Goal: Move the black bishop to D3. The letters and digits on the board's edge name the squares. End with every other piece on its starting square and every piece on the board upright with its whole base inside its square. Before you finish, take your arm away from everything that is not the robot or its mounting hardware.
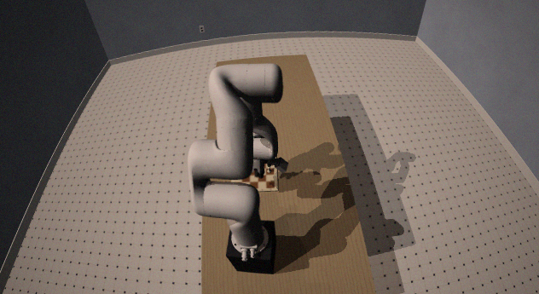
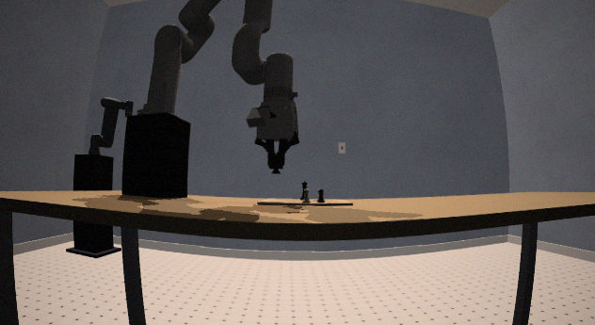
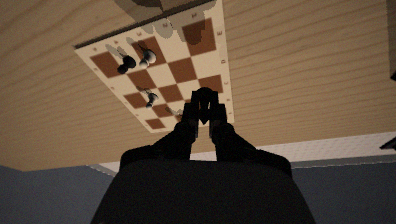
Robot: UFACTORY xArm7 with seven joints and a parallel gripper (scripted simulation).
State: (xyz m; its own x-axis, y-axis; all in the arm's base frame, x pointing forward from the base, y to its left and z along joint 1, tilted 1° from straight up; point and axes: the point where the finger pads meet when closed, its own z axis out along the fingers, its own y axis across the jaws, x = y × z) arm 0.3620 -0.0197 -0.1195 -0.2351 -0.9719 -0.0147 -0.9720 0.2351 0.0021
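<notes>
Now: the chessboard 10 cm below my hand, 7 cm ahead of it and 4 cm to the left of it. The rest, counted from my hand: black pawn (11 cm ahead, 9 cm below, 3 cm to the right); then black bishop (1 cm below).
</notes>
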